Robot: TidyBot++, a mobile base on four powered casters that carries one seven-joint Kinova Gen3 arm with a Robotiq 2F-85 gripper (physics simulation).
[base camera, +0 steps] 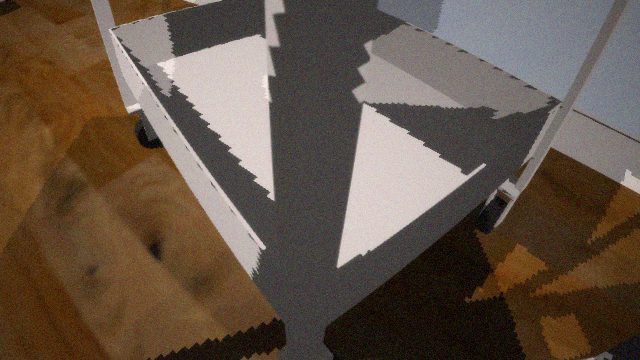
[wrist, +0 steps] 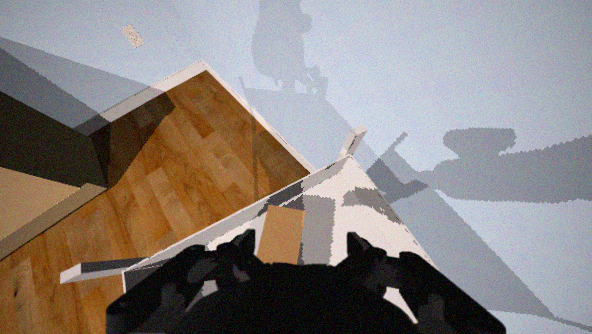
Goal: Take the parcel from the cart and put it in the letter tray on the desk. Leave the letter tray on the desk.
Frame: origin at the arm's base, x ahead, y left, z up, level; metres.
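Seen in the pictures: gripper, fingertip midpoint: (wrist: 300, 240).
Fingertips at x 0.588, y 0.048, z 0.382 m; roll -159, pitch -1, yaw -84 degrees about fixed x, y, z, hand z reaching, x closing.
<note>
A point is followed by its place in that frame.
An orange-brown parcel (wrist: 281, 234) @[x 0.592, y 0.073, z 0.318 m] lies on the white top of the cart (wrist: 318, 252) @[x 0.574, y 0.017, z 0.266 m] (base camera: 220, 200) @[x 0.243, y 0.050, z -0.205 m] in the wrist view, near the cart's raised edge. Its lower part is hidden behind the gripper body. My gripper (wrist: 300, 240) @[x 0.588, y 0.048, z 0.382 m] is open, with dark fingers wide apart. It is above the cart, and the parcel shows between the fingertips, nearer the left finger, not held. In the base camera view the cart's lower shelf, posts and casters show; the parcel does not show there. The letter tray does not show in either view.
A wooden-topped piece of furniture (wrist: 35, 205) @[x 0.530, y 1.385, z -0.184 m], possibly the desk, stands at the left in the wrist view, with wood floor (wrist: 200, 145) @[x 1.082, y 0.806, z -0.397 m] between it and the cart. A pale blue wall (wrist: 425, 65) @[x 0.864, y -0.118, z 0.382 m] stands behind the cart. The cart's corner post (wrist: 353, 141) @[x 0.712, y -0.005, z 0.370 m] sticks up near the wall.
</note>
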